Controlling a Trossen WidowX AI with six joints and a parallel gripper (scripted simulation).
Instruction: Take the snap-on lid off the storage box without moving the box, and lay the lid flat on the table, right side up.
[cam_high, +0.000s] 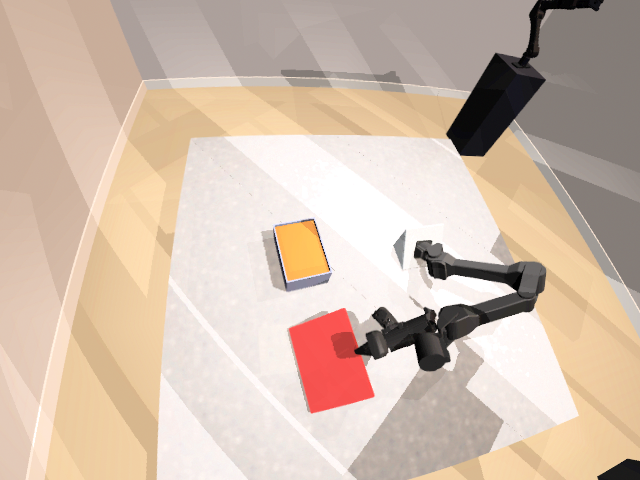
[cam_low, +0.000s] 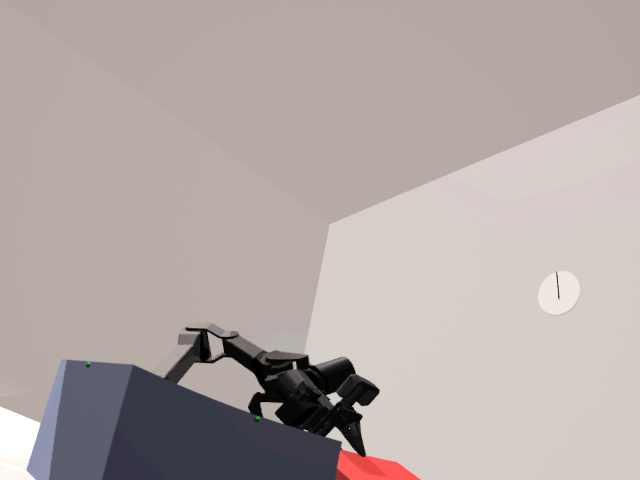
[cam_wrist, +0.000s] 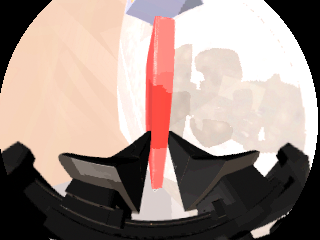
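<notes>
My gripper tip is 7 cm short of the red lid, 1 cm to the right of it and 4 cm above it. The rest, counted from my gripper tip: storage box 11 cm ahead, 32 cm to the right, 5 cm below.
</notes>
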